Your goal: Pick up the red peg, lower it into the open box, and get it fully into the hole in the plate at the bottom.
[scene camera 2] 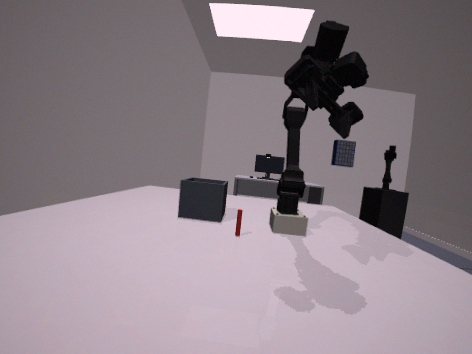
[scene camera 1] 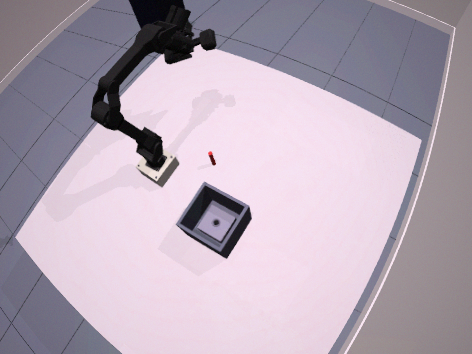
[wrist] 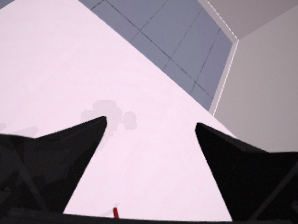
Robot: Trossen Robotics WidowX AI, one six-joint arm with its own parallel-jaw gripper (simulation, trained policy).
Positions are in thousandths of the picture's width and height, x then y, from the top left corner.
Labels:
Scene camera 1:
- my gripper: 429, 148
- dark grey box: 440, 552
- light grey plate: 442, 640

